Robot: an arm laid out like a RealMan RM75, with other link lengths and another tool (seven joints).
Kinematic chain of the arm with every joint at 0, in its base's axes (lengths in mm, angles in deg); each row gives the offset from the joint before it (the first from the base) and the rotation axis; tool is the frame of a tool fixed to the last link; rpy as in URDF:
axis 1: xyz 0 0 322.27 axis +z
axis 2: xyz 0 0 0 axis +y
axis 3: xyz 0 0 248.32 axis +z
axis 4: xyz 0 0 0 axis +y
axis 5: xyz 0 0 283.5 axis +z
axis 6: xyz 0 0 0 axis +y
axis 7: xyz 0 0 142.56 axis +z
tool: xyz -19 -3 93 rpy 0 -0.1 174.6
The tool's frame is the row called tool.
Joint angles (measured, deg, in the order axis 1, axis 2, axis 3, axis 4, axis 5, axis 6, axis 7), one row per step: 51.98 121.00 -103.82 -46.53 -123.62 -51.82 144.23; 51.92 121.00 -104.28 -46.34 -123.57 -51.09 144.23; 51.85 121.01 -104.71 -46.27 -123.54 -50.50 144.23; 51.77 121.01 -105.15 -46.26 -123.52 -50.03 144.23; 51.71 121.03 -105.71 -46.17 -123.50 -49.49 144.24; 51.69 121.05 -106.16 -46.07 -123.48 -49.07 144.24; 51.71 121.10 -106.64 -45.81 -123.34 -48.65 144.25; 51.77 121.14 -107.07 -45.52 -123.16 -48.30 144.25; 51.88 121.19 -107.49 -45.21 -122.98 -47.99 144.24; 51.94 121.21 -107.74 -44.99 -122.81 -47.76 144.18; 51.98 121.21 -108.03 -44.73 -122.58 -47.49 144.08; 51.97 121.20 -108.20 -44.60 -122.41 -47.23 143.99
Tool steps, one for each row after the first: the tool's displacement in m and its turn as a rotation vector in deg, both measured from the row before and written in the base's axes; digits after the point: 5 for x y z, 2 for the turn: 0.00118 0.00067 -0.00116 0.35 -0.06 0.19; 0.00054 0.00024 -0.00109 0.26 -0.05 0.24; 0.00048 -0.00017 -0.00108 0.17 -0.09 0.26; 0.00090 -0.00050 -0.00162 0.14 -0.16 0.28; 0.00071 -0.00044 -0.00136 0.09 -0.15 0.24; 0.00125 -0.00085 -0.00188 0.01 -0.14 0.09; 0.00119 -0.00081 -0.00174 -0.03 -0.13 0.05; 0.00097 -0.00089 -0.00180 -0.06 -0.15 0.07; 0.00071 -0.00039 -0.00103 -0.02 -0.06 0.04; 0.00115 -0.00037 -0.00103 -0.01 -0.07 0.02; 0.00052 0.00010 -0.00046 0.08 0.03 0.04
